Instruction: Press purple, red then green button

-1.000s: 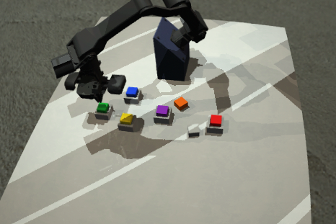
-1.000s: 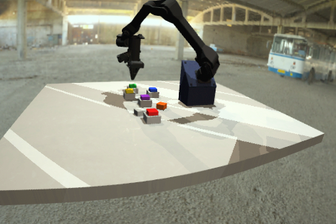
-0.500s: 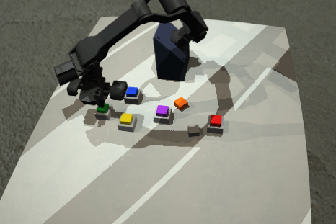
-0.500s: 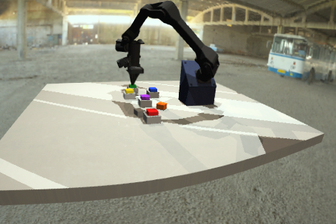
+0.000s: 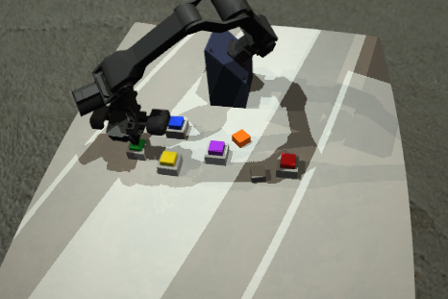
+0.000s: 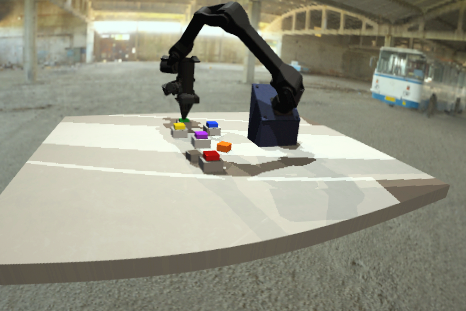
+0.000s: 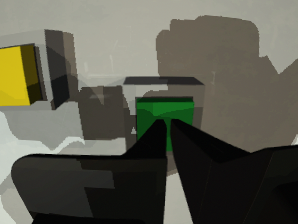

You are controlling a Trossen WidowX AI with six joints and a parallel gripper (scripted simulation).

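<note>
My gripper tip is 10 mm above the green button. Also, from my gripper tip: yellow button 30 mm ahead, 90 mm to the left; then purple button 20 mm behind, 190 mm to the left; then blue button 80 mm behind, 80 mm to the left.
</note>
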